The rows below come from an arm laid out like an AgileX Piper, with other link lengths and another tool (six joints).
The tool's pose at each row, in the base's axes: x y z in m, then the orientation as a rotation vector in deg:
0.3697, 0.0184, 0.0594, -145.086, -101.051, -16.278
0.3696, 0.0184, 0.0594, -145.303, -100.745, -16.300
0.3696, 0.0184, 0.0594, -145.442, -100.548, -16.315
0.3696, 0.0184, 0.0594, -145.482, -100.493, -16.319
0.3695, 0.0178, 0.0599, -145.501, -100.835, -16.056
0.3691, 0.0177, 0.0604, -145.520, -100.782, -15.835
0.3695, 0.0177, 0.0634, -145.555, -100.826, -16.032
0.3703, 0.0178, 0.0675, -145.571, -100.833, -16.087
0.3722, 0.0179, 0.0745, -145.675, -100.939, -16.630
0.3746, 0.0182, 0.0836, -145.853, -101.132, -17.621
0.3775, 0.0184, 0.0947, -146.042, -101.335, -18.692
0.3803, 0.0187, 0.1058, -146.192, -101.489, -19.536
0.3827, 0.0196, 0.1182, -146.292, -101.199, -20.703
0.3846, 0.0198, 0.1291, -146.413, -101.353, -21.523
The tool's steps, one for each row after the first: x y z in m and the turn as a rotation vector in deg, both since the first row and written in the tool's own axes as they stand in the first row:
0.0000, -0.0001, 0.0000, -0.034, 0.000, 0.240
0.0000, -0.0001, 0.0000, -0.056, 0.000, 0.394
0.0000, -0.0001, 0.0000, -0.062, 0.000, 0.438
-0.0005, 0.0001, -0.0006, -0.095, -0.249, 0.251
-0.0007, -0.0002, -0.0012, 0.010, -0.346, 0.292
0.0000, 0.0003, -0.0041, -0.118, -0.285, 0.273
0.0011, 0.0013, -0.0080, -0.155, -0.270, 0.272
0.0030, 0.0036, -0.0146, -0.507, -0.101, 0.229
0.0057, 0.0063, -0.0232, -1.142, 0.209, 0.147
0.0088, 0.0097, -0.0337, -1.828, 0.542, 0.060
0.0119, 0.0130, -0.0442, -2.368, 0.802, -0.004
0.0157, 0.0158, -0.0560, -2.851, 1.383, 0.163
0.0184, 0.0183, -0.0664, -3.367, 1.640, 0.090

